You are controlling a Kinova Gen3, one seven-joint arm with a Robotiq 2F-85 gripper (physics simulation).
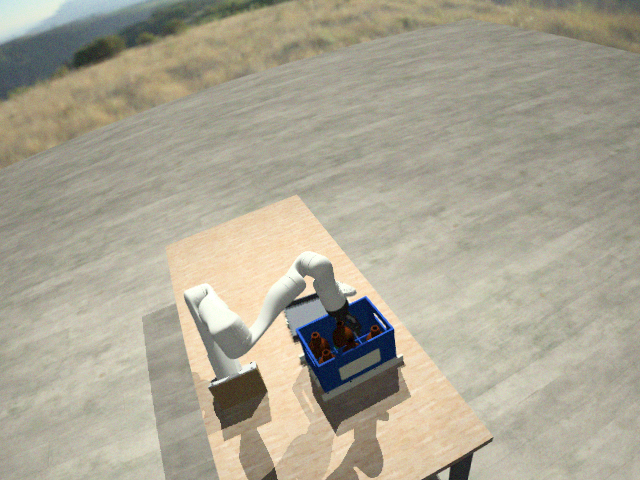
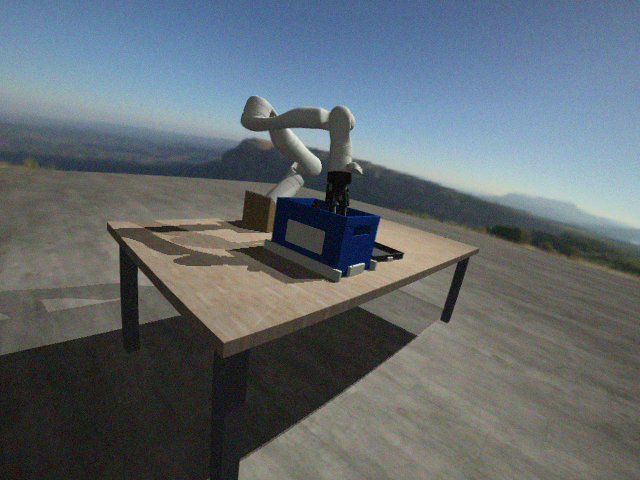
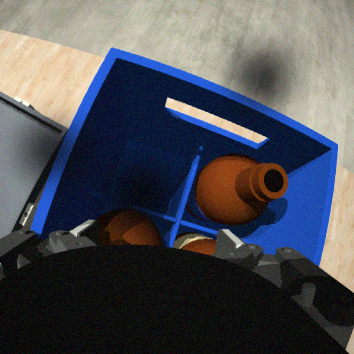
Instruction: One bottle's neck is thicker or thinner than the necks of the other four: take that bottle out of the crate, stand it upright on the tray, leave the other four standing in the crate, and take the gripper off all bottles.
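Frame: origin at the arm's base, x left, y back, z up, level; millimetres.
Where they show: gripper, fingertip midpoint: (image 1: pixel 349 328) (image 3: pixel 157 238); arm's base, origin of the base link: (image 1: pixel 230 373) (image 2: pixel 269 209).
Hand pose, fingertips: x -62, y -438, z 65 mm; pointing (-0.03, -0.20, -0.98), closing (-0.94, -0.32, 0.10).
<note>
Each offset is from my fingertips to the centre of the thing. "pt": to the spot under its first point. Level surfaces: height alone.
A blue crate @[dx -22, dy +26, dz -52 mm] (image 1: pixel 323 375) (image 2: pixel 356 240) (image 3: pixel 305 211) with divided cells stands on the wooden table @[dz -139 mm] (image 1: pixel 232 248) (image 2: pixel 232 299). Several brown bottles stand in it. One brown bottle @[dx -58, dy -69, dz -54 mm] (image 1: pixel 373 330) (image 3: pixel 242 187) shows in full in a far cell. A second bottle @[dx +20, dy +25, dz -54 mm] (image 1: pixel 343 335) (image 3: pixel 128 228) lies right under my gripper, and its neck is hidden by the gripper body. A third bottle @[dx -67, dy +22, dz -54 mm] (image 3: pixel 198 245) peeks out beside it. My gripper (image 1: pixel 345 321) (image 2: pixel 336 205) (image 3: pixel 157 238) is open and lowered into the crate's top, with nothing between the fingers. The dark tray @[dx +255, dy +49, dz -127 mm] (image 1: pixel 305 312) (image 2: pixel 389 252) (image 3: pixel 21 154) lies empty beside the crate.
Grey stop bars @[pt dx -124, dy -3, dz -123 mm] (image 2: pixel 302 260) (image 1: pixel 361 379) hold the crate's base. The arm's brown base box (image 1: pixel 237 388) (image 2: pixel 258 210) stands near the table's left side. The crate's blue dividers @[dx -22, dy +26, dz -88 mm] (image 3: pixel 184 197) separate the cells. The table edge runs close behind the crate.
</note>
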